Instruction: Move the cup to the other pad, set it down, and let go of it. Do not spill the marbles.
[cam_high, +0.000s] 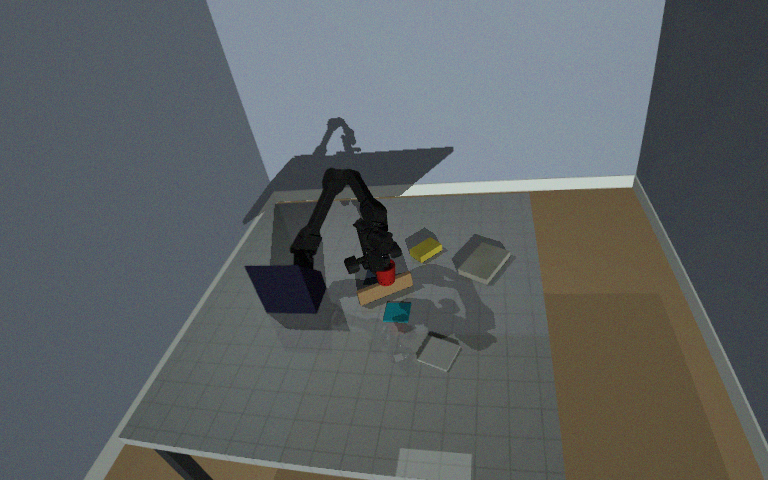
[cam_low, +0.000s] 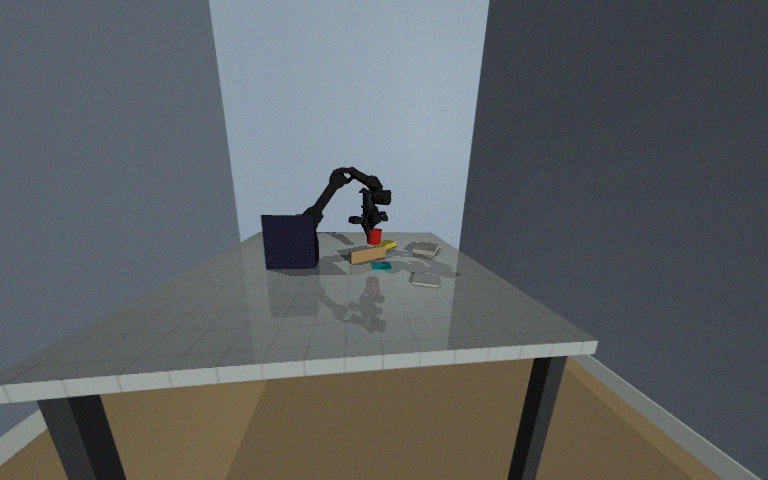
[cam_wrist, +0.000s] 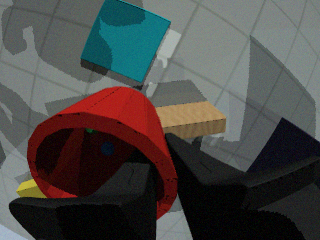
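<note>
My gripper tip is now 3 cm short of the blue marble, 4 cm to the right of it and 2 cm above it. From my gripper tip the other things lie so: wooden bar (4 cm to the left, 11 cm below); green marble (4 cm ahead, 2 cm to the left, 2 cm below); red cup (3 cm ahead, 1 cm to the left).
</note>
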